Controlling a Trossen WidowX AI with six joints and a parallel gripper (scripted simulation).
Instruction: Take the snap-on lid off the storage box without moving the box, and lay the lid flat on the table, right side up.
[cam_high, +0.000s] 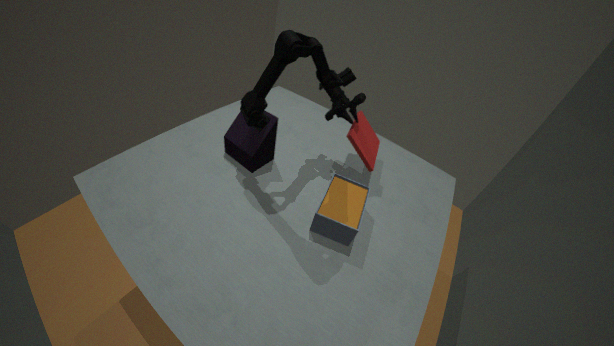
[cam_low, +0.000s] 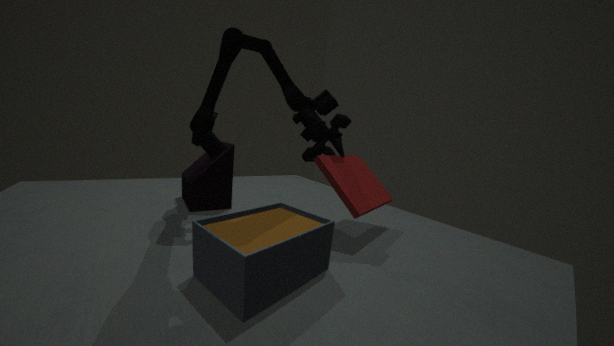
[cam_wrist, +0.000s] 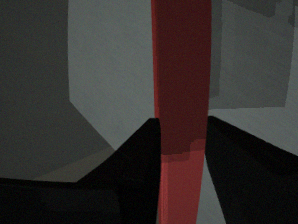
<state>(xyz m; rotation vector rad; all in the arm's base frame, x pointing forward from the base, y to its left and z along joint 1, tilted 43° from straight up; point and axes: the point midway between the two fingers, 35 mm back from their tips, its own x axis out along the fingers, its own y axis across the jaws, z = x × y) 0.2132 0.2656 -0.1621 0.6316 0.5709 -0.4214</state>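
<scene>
My gripper tip is 6 cm short of the red lid, 5 cm above it and 2 cm to the right of it. Round my gripper tip: storage box (29 cm to the right, 19 cm ahead, 15 cm below).
</scene>
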